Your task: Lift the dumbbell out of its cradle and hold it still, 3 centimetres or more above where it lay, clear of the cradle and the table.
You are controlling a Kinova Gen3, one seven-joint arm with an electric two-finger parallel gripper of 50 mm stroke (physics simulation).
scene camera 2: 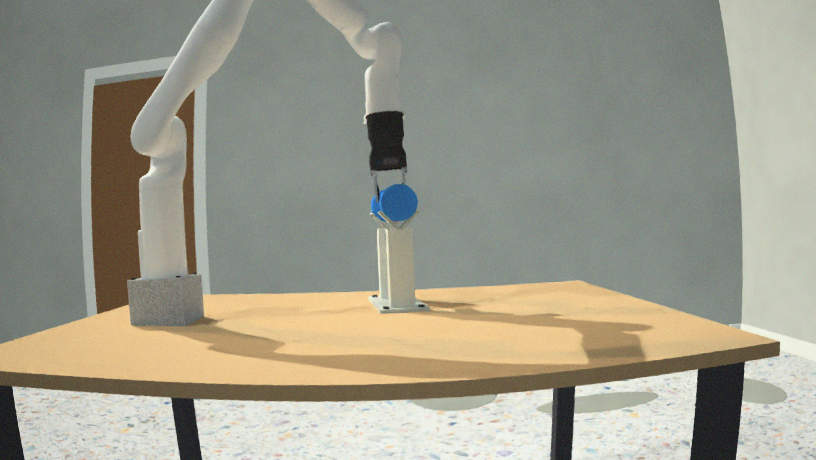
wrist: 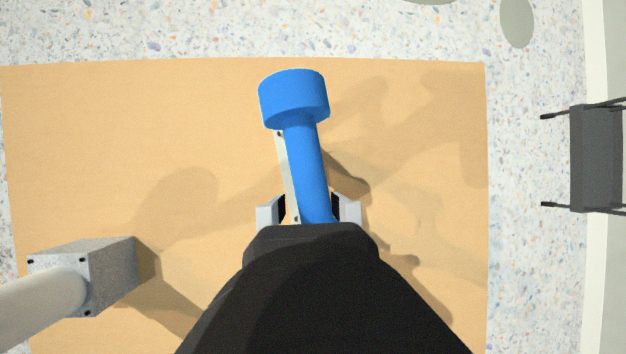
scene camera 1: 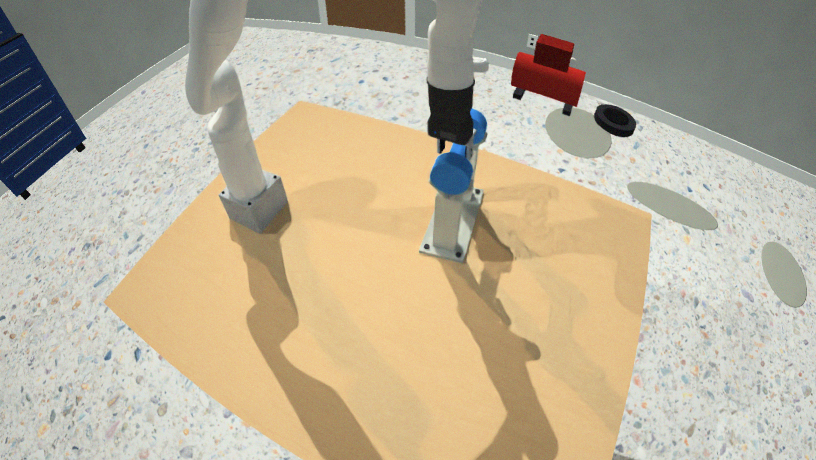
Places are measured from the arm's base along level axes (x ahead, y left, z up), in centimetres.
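Pixels of known places: gripper, between the fingertips: (wrist: 308, 203) (scene camera 1: 454, 154); arm's base, origin of its link: (scene camera 2: 166, 277) (wrist: 62, 289) (scene camera 1: 248, 187).
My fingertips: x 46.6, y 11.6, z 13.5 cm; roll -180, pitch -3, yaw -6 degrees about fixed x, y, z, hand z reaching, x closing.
Ahead of a thing's pixels: the offset from my fingertips to its top centre.
The blue dumbbell @(dx +0.5, dy +3.0, dz +3.1 cm) (scene camera 1: 451, 173) (scene camera 2: 398, 202) (wrist: 306, 165) lies level in the forked tops of the pale cradle @(dx +0.5, dy +3.0, dz -2.1 cm) (scene camera 1: 447, 222) (scene camera 2: 401, 268) (wrist: 286, 170), which stands on the table (scene camera 1: 171, 291) (scene camera 2: 342, 391). My gripper (scene camera 1: 456, 148) (scene camera 2: 390, 187) (wrist: 308, 203) is open and points down, with its fingers on either side of the dumbbell's handle. In the wrist view, the handle is close to the right finger and a wider gap shows at the left one. The far finger is hidden in scene camera 1, and a finger's tip is hidden behind the near weight in scene camera 2.
The arm's grey base block (scene camera 1: 255, 202) (scene camera 2: 165, 300) (wrist: 112, 270) stands on the table to the left of the cradle. A blue drawer cabinet (scene camera 1: 40, 114), a red compressor (scene camera 1: 547, 78) and a black tyre (scene camera 1: 615, 120) are beyond the table.
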